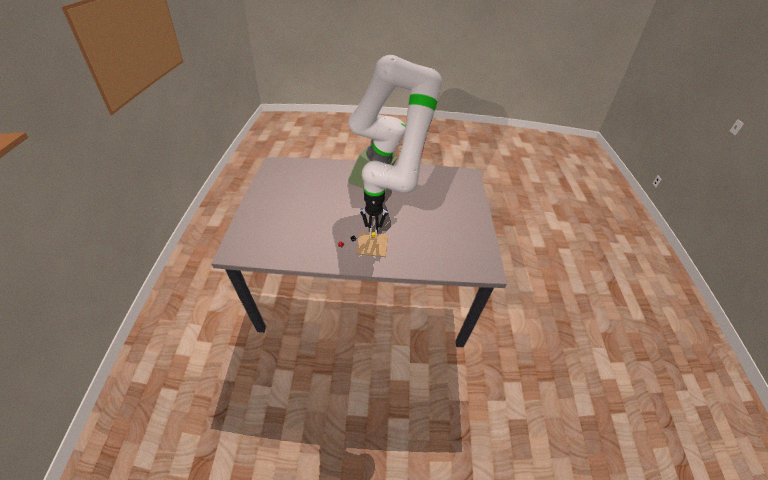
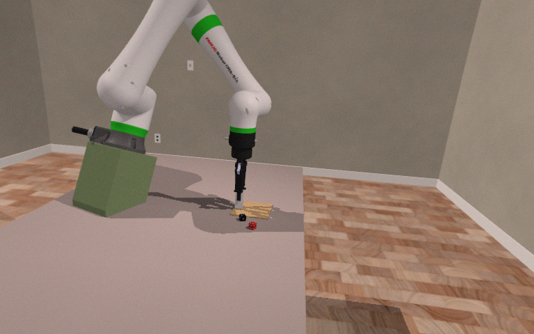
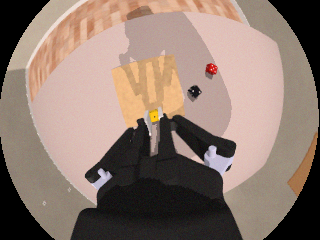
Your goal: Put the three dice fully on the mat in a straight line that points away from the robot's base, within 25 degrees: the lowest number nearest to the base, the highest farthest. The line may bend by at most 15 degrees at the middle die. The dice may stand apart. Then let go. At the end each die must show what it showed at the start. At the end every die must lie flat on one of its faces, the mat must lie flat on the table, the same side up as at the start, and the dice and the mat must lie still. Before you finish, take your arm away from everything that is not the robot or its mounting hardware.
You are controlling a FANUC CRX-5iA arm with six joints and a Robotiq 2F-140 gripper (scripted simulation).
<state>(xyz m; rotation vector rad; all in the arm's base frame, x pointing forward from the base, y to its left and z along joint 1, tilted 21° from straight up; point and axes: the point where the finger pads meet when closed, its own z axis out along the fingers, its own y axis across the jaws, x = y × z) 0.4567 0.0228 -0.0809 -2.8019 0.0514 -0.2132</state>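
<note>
The yellow die lies 20 mm below my hand. From my hand the other things lie so: red die 150 mm to the right, 70 mm ahead, 30 mm below; tan mat 50 mm ahead, 40 mm below; black die 100 mm to the right, 30 mm below, 30 mm ahead.
</note>
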